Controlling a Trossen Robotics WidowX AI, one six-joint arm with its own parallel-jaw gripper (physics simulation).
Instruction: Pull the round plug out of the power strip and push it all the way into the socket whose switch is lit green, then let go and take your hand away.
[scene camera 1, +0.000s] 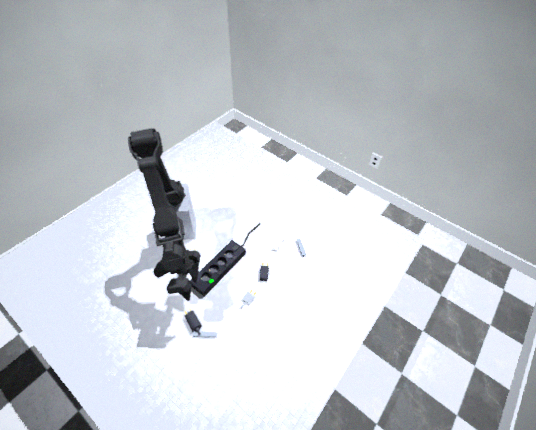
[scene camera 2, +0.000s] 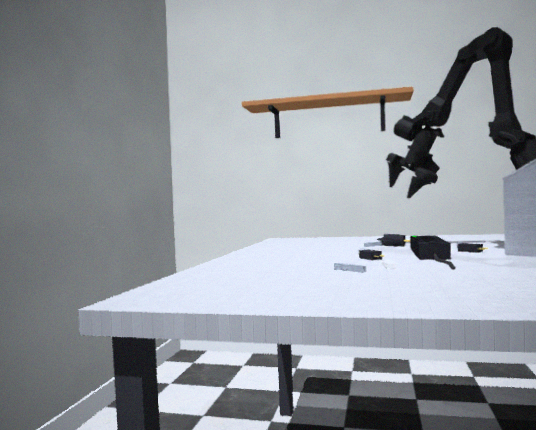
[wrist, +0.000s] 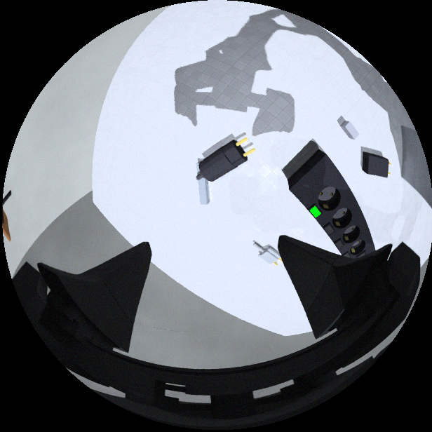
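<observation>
The round black plug lies on its side on the table, apart from the strip, its gold pins pointing toward the arm's side. The black power strip has a row of round sockets. The green-lit switch is beside the end socket, which is empty. My gripper is open and empty, high above the table and clear of plug and strip. Its right finger covers part of the strip in the wrist view.
A black plug and a white plug lie beside the strip. Another black plug lies on its other side. Pale blocks lie around; one is by the round plug.
</observation>
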